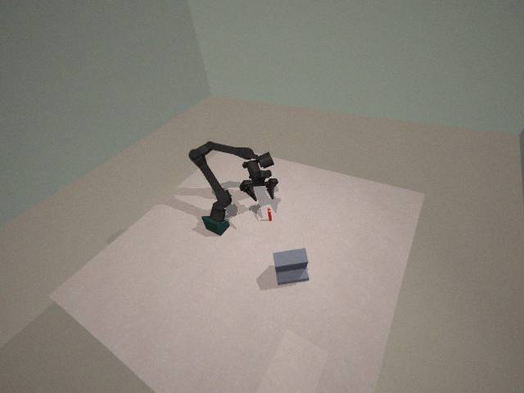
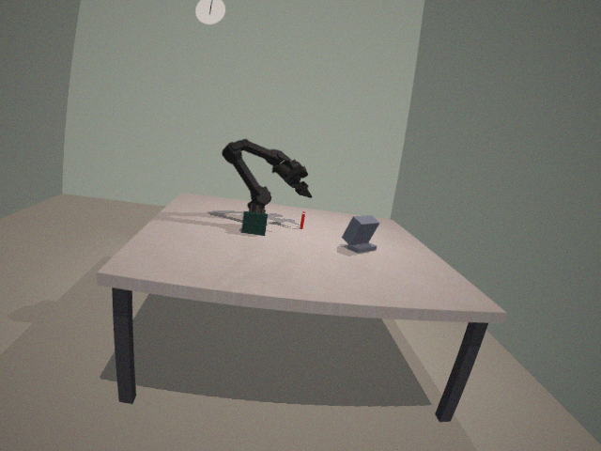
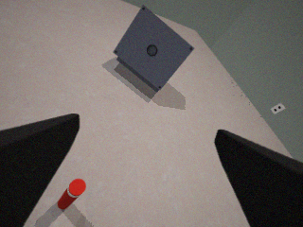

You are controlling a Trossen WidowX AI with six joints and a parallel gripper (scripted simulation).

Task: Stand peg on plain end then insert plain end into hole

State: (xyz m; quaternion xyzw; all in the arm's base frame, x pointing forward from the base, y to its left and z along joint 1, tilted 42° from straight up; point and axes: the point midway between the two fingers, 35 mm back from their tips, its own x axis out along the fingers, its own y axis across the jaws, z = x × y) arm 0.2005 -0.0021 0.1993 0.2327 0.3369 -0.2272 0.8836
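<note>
My gripper tip is 30 mm to the right of the red peg and 110 mm above it. The rest, counted from my gripper tip: low foot 220 mm ahead, 220 mm to the right, 160 mm below; then grey sloped panel 210 mm ahead, 200 mm to the right, 90 mm below.
</note>
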